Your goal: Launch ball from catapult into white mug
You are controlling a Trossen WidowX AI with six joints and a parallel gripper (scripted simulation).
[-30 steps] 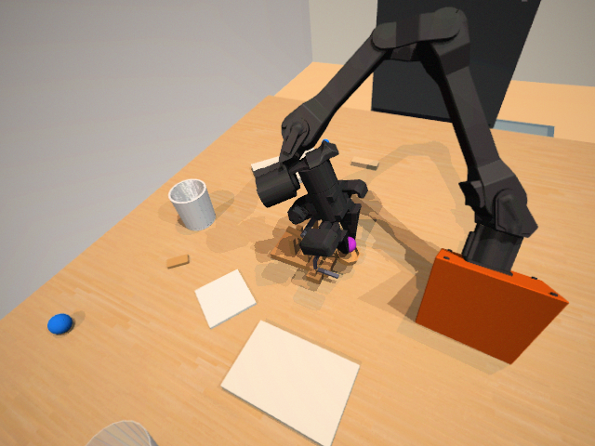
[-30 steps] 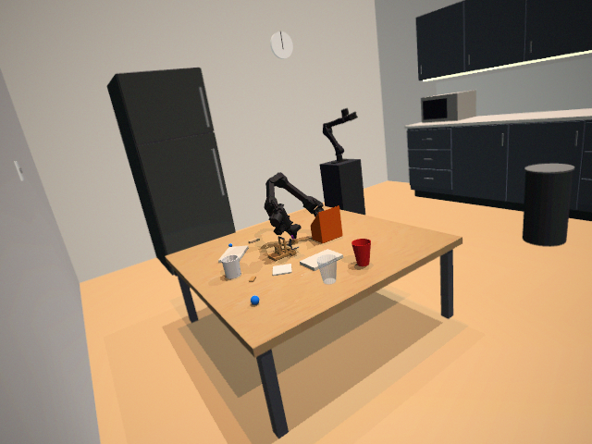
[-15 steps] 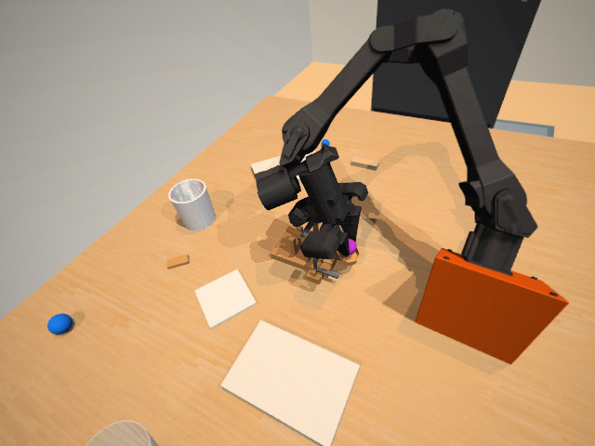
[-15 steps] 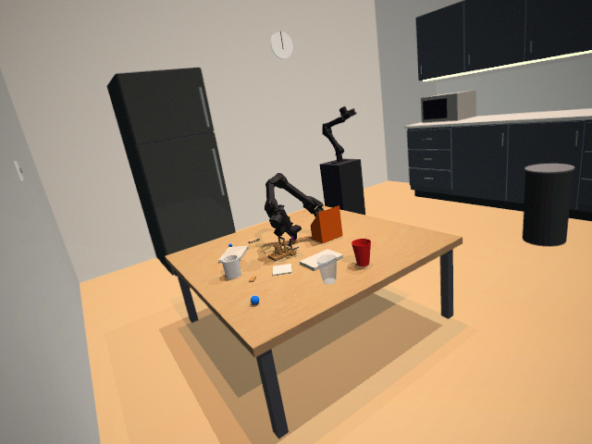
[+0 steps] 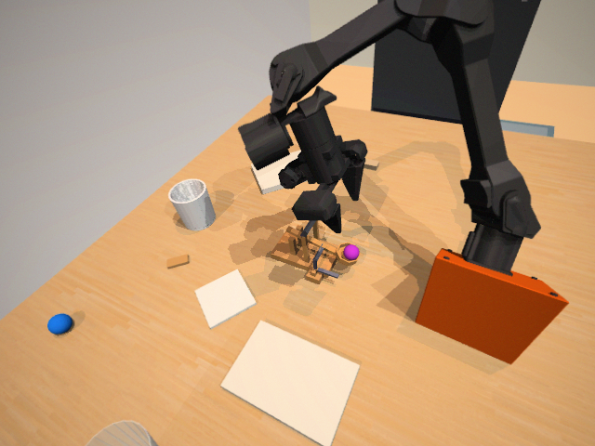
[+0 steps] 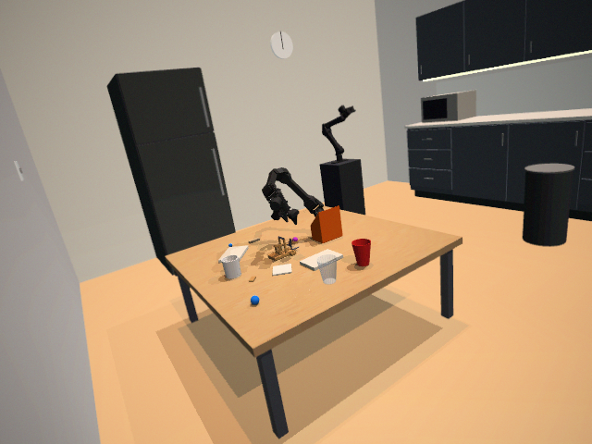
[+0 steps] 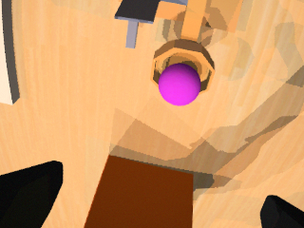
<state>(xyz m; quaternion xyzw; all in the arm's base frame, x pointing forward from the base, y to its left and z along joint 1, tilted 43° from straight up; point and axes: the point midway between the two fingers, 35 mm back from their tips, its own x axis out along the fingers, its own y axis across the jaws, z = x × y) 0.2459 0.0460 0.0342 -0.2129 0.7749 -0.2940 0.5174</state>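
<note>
My gripper tip is 11 cm above the purple ball and 1 cm past it. The rest, counted from my gripper tip: wooden catapult 12 cm below, 6 cm ahead, 2 cm to the left; white mug 41 cm ahead, 14 cm below; red cup 45 cm to the left, 14 cm below, 11 cm behind.
</note>
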